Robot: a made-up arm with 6 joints. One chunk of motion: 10 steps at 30 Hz.
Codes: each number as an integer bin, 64 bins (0 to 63) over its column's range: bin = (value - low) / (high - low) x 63, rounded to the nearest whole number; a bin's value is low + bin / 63 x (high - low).
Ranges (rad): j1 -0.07..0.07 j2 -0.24..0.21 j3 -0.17..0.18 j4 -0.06..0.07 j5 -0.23..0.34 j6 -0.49..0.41
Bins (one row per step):
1: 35 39 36 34 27 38
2: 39 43 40 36 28 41
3: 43 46 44 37 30 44
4: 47 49 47 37 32 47
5: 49 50 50 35 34 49
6: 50 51 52 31 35 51
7: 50 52 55 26 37 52
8: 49 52 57 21 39 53
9: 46 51 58 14 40 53
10: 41 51 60 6 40 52
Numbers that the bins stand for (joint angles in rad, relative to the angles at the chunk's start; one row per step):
1: 0.0078 0.0386 0.0300 0.0102 0.0143 0.0529
2: 0.0167 0.0671 0.0522 0.0143 0.0233 0.0957
3: 0.0256 0.0886 0.0744 0.0163 0.0414 0.1386
4: 0.0344 0.1100 0.0911 0.0163 0.0595 0.1814
5: 0.0389 0.1171 0.1078 0.0122 0.0776 0.2100
6: 0.0411 0.1243 0.1189 0.0040 0.0867 0.2386
7: 0.0411 0.1314 0.1356 -0.0063 0.1048 0.2529
8: 0.0389 0.1314 0.1467 -0.0167 0.1229 0.2671
9: 0.0322 0.1243 0.1522 -0.0311 0.1319 0.2671
10: 0.0211 0.1243 0.1633 -0.0476 0.1319 0.2529

